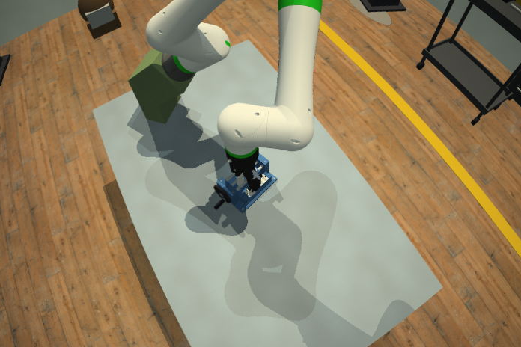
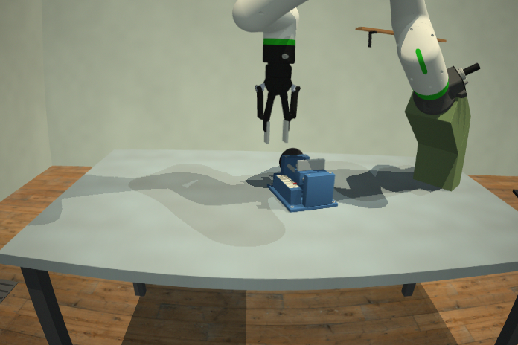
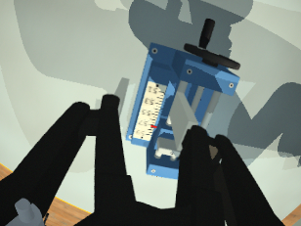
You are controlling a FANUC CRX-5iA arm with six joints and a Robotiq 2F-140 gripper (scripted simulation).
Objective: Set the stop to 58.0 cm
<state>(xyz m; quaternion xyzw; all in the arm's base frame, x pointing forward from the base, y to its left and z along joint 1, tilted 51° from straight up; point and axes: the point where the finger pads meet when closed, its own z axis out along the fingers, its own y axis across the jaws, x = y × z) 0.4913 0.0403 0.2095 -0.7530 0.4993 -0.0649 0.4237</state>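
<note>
My hand is 130 mm above the black handwheel, 100 mm to the left of it and 20 mm past it. From my hand the other things lie so: stop block (100 mm below, 100 mm behind, 30 mm to the left).
</note>
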